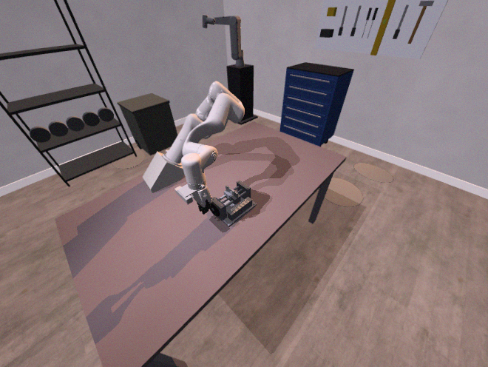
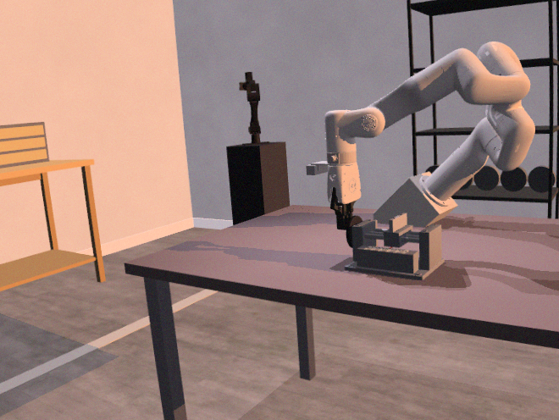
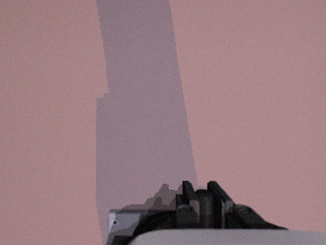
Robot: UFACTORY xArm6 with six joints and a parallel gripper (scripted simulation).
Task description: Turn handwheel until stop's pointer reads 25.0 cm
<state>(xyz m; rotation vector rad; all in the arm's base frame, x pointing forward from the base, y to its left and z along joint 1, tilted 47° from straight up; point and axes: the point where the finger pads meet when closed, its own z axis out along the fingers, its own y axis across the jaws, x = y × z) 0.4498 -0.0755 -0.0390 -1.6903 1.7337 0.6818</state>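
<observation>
Now: the black handwheel 2 cm to the left of my hand and 1 cm below it. From my hand the other things lie so: sliding stop block (16 cm to the left, 3 cm ahead, 1 cm below).
</observation>
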